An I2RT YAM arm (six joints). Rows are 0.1 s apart.
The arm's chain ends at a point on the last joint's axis. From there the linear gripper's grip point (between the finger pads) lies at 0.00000 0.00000 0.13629 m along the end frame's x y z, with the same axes.
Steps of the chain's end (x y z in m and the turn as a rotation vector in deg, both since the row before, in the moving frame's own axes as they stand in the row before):
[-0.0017, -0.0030, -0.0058, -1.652, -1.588, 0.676]
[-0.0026, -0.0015, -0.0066, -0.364, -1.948, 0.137]
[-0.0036, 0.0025, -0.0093, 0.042, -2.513, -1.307]
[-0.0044, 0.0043, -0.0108, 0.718, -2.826, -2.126]
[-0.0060, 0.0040, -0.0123, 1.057, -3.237, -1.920]
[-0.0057, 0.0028, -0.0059, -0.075, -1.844, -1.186]
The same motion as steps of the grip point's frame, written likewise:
[-0.0055, 0.0009, -0.0059, -1.652, -1.588, 0.676]
[-0.0072, -0.0006, -0.0067, -0.364, -1.948, 0.137]
[-0.0096, 0.0025, -0.0094, 0.042, -2.513, -1.307]
[-0.0111, 0.0027, -0.0110, 0.718, -2.826, -2.126]
[-0.0137, 0.0016, -0.0125, 1.057, -3.237, -1.920]
[-0.0101, 0.0030, -0.0060, -0.075, -1.844, -1.186]

